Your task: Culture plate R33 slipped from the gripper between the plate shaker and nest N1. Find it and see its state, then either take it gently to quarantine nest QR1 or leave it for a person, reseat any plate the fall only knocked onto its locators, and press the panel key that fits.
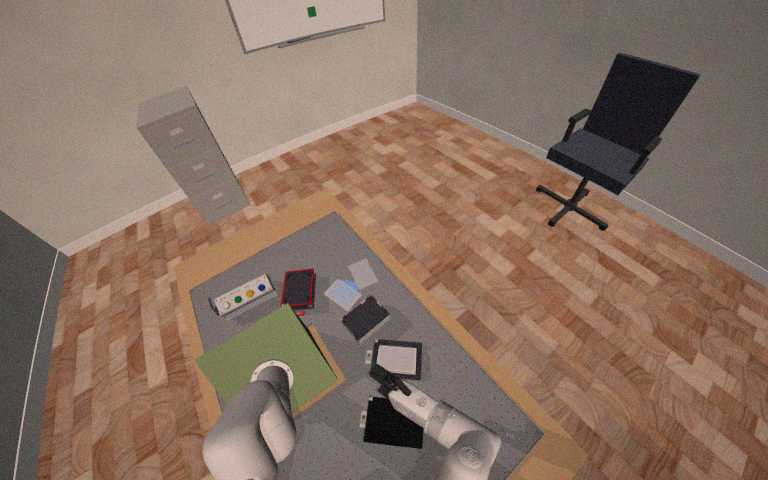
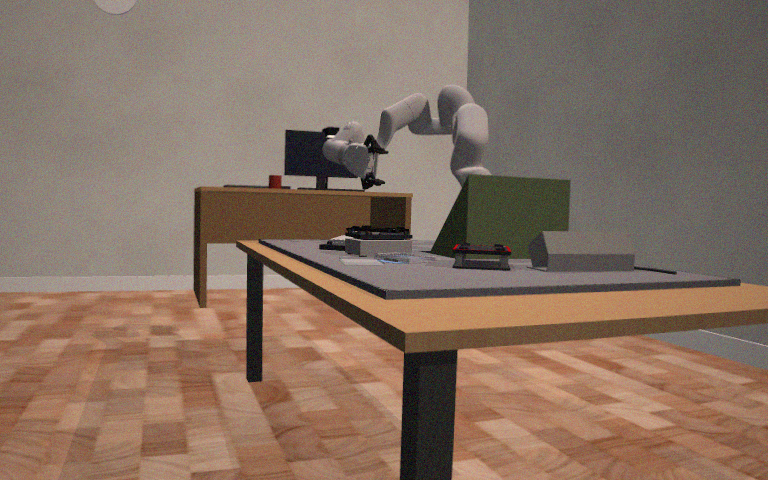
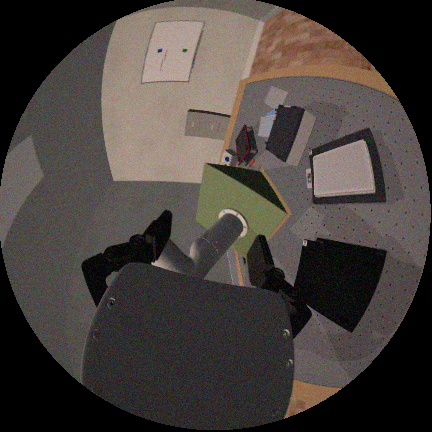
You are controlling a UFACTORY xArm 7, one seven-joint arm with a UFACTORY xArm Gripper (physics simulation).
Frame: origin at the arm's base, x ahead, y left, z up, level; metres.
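Seen in the pictures: gripper, between the fingertips: (image 1: 377, 377) (image 2: 383, 168) (image 3: 212, 234); arm's base, origin of its link: (image 1: 272, 378) (image 2: 496, 224) (image 3: 233, 222).
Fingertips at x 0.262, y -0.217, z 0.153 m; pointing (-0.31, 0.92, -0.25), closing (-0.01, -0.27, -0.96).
Pixels of each thing's middle, then the offset from my fingertips to it. "spot": a spot on its surface instead.
- plate shaker, a spot on its surface: (image 2: 378, 247) spot: dx +0.109, dy +0.285, dz -0.213 m
- red-rimmed nest, middle of its body: (image 2: 481, 255) (image 1: 298, 289) (image 3: 244, 144) dx -0.056, dy +0.506, dz -0.214 m
- blue patch, a spot on its surface: (image 1: 351, 284) spot: dx +0.131, dy +0.407, dz -0.235 m
- lid, middle of its body: (image 2: 361, 261) (image 1: 362, 273) (image 3: 274, 97) dx +0.197, dy +0.422, dz -0.233 m
- white plate, middle of its body: (image 3: 340, 169) (image 1: 396, 359) dx +0.095, dy +0.056, dz -0.211 m
- black nest, middle of its body: (image 3: 335, 279) (image 2: 377, 236) (image 1: 394, 422) dx -0.021, dy -0.089, dz -0.207 m
- key panel, middle of its body: (image 2: 581, 250) (image 1: 245, 294) (image 3: 226, 168) dx -0.250, dy +0.603, dz -0.195 m
A clear, bluish plate (image 1: 342, 294) (image 3: 267, 126) lies on the mat between the plate shaker (image 1: 365, 318) (image 2: 378, 247) (image 3: 286, 132) and the red-rimmed nest (image 1: 298, 288) (image 2: 481, 249) (image 3: 245, 145). A blue patch (image 1: 351, 284) shows at its edge, and a flat clear piece like a lid (image 1: 363, 272) (image 3: 276, 96) lies apart beyond it. A white plate (image 1: 396, 360) (image 3: 345, 170) sits in a dark nest; its exact seating is unclear. A black nest (image 1: 393, 424) (image 3: 345, 280) is beside it. My gripper (image 1: 390, 379) (image 2: 382, 166) (image 3: 212, 234) is open and empty, high above the mat. Nest labels are unreadable.
The key panel (image 1: 243, 294) (image 2: 589, 257) with white, green, yellow and blue keys stands near the red-rimmed nest. The green-topped arm pedestal (image 1: 249, 345) (image 2: 518, 215) (image 3: 220, 192) rises beside the nests. A filing cabinet (image 1: 195, 158) and a chair (image 1: 600, 152) stand away from the table.
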